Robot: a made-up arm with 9 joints. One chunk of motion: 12 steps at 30 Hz.
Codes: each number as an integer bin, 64 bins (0 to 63) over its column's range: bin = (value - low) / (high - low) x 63, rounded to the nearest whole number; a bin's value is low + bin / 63 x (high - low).
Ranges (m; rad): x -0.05..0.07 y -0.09..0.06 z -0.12..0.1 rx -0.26..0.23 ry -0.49..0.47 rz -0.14..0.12
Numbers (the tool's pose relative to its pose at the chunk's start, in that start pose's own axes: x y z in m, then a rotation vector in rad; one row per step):
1: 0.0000 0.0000 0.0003 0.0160 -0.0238 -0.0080
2: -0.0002 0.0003 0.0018 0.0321 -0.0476 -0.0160
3: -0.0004 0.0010 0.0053 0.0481 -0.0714 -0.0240
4: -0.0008 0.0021 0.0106 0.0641 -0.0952 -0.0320
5: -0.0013 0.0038 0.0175 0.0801 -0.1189 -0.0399
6: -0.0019 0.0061 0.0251 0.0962 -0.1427 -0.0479
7: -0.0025 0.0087 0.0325 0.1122 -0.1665 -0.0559
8: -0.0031 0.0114 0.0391 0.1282 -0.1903 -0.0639
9: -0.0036 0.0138 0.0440 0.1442 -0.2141 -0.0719
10: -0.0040 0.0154 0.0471 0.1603 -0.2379 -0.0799
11: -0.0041 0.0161 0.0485 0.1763 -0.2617 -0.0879
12: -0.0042 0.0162 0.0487 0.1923 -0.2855 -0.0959
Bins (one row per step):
1: 26 38 34 35 31 32
2: 26 38 35 38 29 30
3: 26 38 36 40 27 28
4: 26 39 37 42 26 26
5: 26 39 39 44 24 24
6: 25 40 42 46 23 22
7: 25 41 44 48 21 20
8: 25 43 46 50 20 18
9: 24 44 47 52 18 17
10: 24 44 48 54 17 15
11: 24 45 48 56 15 13
12: 24 45 48 58 13 11

